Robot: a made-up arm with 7 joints.
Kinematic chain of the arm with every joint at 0, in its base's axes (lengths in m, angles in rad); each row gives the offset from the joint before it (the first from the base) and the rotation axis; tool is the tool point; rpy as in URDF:
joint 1: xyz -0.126 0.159 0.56 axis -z
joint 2: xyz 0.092 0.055 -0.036 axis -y
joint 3: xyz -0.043 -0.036 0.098 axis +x
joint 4: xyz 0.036 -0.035 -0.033 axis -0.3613 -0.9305 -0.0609
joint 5: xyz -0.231 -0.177 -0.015 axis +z
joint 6: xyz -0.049 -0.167 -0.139 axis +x
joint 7: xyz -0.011 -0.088 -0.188 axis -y
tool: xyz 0.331 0.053 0.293 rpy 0 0 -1.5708
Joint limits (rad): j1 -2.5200..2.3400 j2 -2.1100..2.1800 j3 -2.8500..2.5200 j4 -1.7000..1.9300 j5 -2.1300..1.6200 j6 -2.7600..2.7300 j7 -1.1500..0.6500
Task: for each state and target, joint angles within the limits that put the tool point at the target. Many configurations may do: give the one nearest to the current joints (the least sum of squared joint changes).
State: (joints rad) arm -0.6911 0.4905 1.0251 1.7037 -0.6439 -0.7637 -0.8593
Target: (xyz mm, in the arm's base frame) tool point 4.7 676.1 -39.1
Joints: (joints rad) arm -1.0669 0.7011 1.6481 1.5109 -0.8418 -0.7041 -0.7764
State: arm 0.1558 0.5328 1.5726 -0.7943 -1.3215 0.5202 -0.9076
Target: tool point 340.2 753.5 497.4
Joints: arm 0.8188 0.3458 2.2306 -0.2322 -1.0644 0.4601 -1.1500
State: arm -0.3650 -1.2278 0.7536 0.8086 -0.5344 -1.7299 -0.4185
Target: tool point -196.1 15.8 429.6
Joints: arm -0.3334 -1.2840 0.9485 0.7329 -0.3221 -1.7021 0.1056
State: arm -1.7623 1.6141 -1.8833 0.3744 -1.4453 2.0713 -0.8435
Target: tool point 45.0 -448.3 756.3
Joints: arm -1.8607 0.9919 -1.8332 0.4634 -1.5405 1.8939 -0.6227
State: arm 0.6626 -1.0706 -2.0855 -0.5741 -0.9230 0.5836 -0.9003
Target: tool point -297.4 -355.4 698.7
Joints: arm 0.9340 -1.1520 -1.5860 -0.5202 -0.4484 1.0052 -1.1500
